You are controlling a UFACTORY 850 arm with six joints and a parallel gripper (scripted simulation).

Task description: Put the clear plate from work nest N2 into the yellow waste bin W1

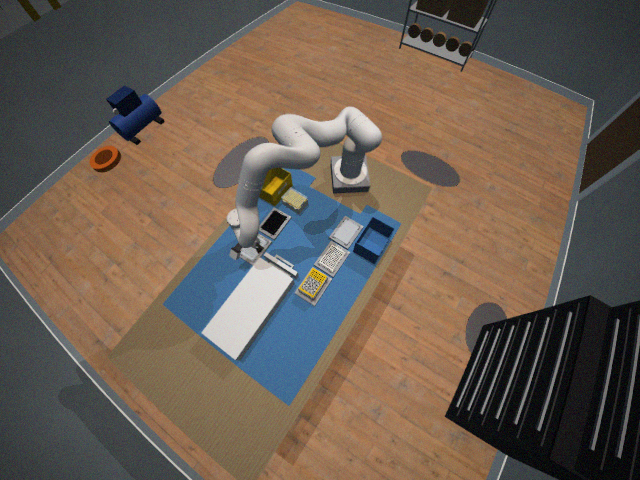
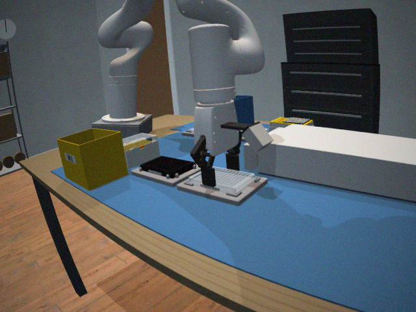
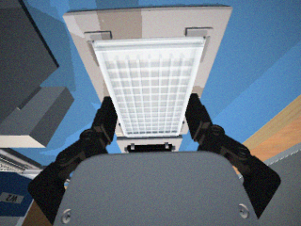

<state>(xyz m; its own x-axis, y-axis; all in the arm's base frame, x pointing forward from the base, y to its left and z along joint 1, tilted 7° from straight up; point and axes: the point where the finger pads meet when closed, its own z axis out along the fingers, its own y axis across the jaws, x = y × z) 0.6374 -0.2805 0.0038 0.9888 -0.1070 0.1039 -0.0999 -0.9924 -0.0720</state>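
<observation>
My gripper is now 1 cm above the clear plate. From my hand the other things lie so: black plate (18 cm behind, 2 cm to the left, 1 cm below); then grey work nest (3 cm below); then long white cooler (21 cm ahead, 17 cm to the left).
</observation>
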